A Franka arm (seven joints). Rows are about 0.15 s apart.
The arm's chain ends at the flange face. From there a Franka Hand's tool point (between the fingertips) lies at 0.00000 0.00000 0.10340 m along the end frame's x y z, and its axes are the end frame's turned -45 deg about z.
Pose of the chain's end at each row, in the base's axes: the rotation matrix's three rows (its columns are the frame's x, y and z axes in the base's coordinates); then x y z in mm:
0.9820 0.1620 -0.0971; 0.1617 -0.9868 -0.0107; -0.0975 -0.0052 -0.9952; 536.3 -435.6 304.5
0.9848 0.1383 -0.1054; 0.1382 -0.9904 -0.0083; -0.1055 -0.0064 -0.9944; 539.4 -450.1 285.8
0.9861 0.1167 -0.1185; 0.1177 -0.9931 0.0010; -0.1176 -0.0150 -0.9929; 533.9 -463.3 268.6
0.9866 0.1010 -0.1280; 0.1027 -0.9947 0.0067; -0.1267 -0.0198 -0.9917; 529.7 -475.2 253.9
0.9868 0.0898 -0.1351; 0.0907 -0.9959 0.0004; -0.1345 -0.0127 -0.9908; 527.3 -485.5 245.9
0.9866 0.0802 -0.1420; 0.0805 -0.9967 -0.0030; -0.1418 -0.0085 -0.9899; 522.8 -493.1 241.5
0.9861 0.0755 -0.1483; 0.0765 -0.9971 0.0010; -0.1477 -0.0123 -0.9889; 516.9 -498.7 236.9
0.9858 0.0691 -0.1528; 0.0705 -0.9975 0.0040; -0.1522 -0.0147 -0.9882; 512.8 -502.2 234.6
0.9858 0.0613 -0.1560; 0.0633 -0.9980 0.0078; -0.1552 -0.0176 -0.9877; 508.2 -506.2 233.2
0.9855 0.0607 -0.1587; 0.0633 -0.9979 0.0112; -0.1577 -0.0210 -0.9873; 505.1 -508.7 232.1
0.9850 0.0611 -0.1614; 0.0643 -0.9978 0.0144; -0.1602 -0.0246 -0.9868; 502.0 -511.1 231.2
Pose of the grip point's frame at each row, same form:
0.5798 0.8089 -0.0971; 0.8121 -0.5834 -0.0107; -0.0653 -0.0726 -0.9952; 526.3 -436.7 201.6
0.5986 0.7942 -0.1054; 0.7980 -0.6026 -0.0083; -0.0701 -0.0791 -0.9944; 528.5 -451.0 183.0
0.6148 0.7798 -0.1185; 0.7855 -0.6190 0.0010; -0.0725 -0.0938 -0.9929; 521.6 -463.2 165.9
0.6262 0.7690 -0.1280; 0.7760 -0.6307 0.0067; -0.0756 -0.1036 -0.9917; 516.5 -474.5 151.4
0.6343 0.7613 -0.1351; 0.7683 -0.6401 0.0004; -0.0861 -0.1041 -0.9908; 513.3 -485.5 143.5
0.6409 0.7543 -0.1420; 0.7617 -0.6479 -0.0030; -0.0943 -0.1063 -0.9899; 508.1 -493.4 139.1
0.6439 0.7507 -0.1483; 0.7591 -0.6510 0.0010; -0.0957 -0.1131 -0.9889; 501.6 -498.6 134.6
0.6482 0.7459 -0.1528; 0.7552 -0.6555 0.0040; -0.0972 -0.1180 -0.9882; 497.0 -501.8 132.4
0.6537 0.7404 -0.1560; 0.7505 -0.6609 0.0078; -0.0973 -0.1222 -0.9877; 492.1 -505.4 131.1
0.6539 0.7398 -0.1587; 0.7504 -0.6609 0.0112; -0.0967 -0.1264 -0.9873; 488.7 -507.5 130.0
0.6533 0.7397 -0.1614; 0.7510 -0.6601 0.0144; -0.0959 -0.1307 -0.9868; 485.3 -509.6 129.2

